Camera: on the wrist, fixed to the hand. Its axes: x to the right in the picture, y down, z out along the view.
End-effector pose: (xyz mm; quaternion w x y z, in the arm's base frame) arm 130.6 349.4 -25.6 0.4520 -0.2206 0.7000 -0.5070
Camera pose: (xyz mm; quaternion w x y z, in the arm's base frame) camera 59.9 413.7 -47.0 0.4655 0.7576 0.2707 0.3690
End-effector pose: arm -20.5 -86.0 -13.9 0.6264 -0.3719 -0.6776 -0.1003
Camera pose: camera 71.5 -119.5 -12.5 0.2139 -0.6487 0.3954 0.6140
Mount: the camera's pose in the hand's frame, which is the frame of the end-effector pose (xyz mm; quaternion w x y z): -5.7 33.9 -91.7 0.0457 0.0496 0.0992 0.9928
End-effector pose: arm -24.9 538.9 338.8 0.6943 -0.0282 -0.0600 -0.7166
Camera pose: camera 13.1 532.1 248.8 0.7505 0.0447 0.0586 0.6567
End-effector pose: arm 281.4 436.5 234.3 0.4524 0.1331 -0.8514 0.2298
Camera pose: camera 334.9 512.6 264.9 0.1296 0.8395 0.1148 -0.5150
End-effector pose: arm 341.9 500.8 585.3 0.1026 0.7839 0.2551 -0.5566
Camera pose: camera 433.1 511.2 619.3 0.4931 0.3494 -0.7840 0.1415
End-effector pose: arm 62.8 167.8 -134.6 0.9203 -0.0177 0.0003 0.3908
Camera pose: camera 35.7 184.2 -227.3 0.3451 -0.0064 -0.1283 -0.9297
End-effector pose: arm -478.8 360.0 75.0 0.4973 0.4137 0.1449 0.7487
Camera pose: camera -569.1 357.2 37.1 0.7555 -0.1132 0.3176 -0.5618
